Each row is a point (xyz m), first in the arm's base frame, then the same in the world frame.
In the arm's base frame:
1: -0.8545 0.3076 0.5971
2: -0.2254 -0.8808 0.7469
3: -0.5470 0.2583 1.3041
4: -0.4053 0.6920 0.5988
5: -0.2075 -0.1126 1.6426
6: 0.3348 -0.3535 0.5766
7: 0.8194 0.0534 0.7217
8: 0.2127 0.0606 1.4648
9: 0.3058 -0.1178 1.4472
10: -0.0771 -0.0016 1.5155
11: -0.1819 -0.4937 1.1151
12: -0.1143 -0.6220 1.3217
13: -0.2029 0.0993 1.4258
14: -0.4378 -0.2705 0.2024
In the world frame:
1: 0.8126 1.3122 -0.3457
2: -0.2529 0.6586 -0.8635
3: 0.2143 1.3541 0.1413
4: 0.9616 0.9714 0.1138
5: -0.3553 1.1559 0.2019
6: 0.0847 0.1624 -0.3530
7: 0.1411 -0.1416 0.2179
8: -0.2184 0.7297 0.3964
9: -0.3503 0.6147 0.2956
10: -0.2242 0.9992 0.2630
11: -0.2555 0.8412 -0.3595
12: -0.5022 0.8570 -0.3083
13: -0.0627 1.0836 0.2343
14: 0.5904 0.6854 -0.8162

